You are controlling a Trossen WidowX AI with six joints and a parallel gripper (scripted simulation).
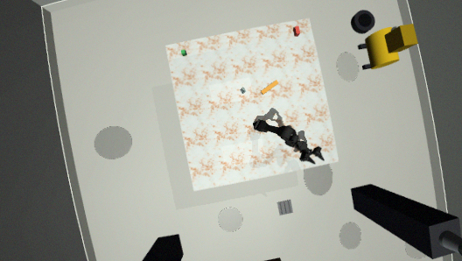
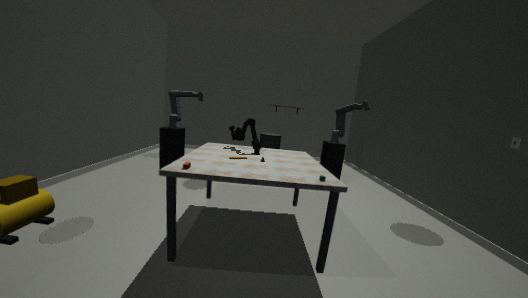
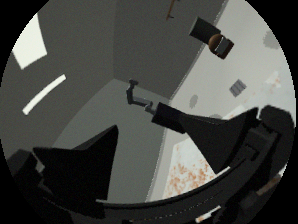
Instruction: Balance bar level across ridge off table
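The orange bar is 650 mm ahead of my gripper tip, 190 mm to the left of it and 190 mm below it. From my gripper tip the other things lie so: small green cube 1090 mm ahead, 850 mm to the left, 180 mm below; small red cube 1090 mm ahead, 180 mm below, 150 mm to the right.
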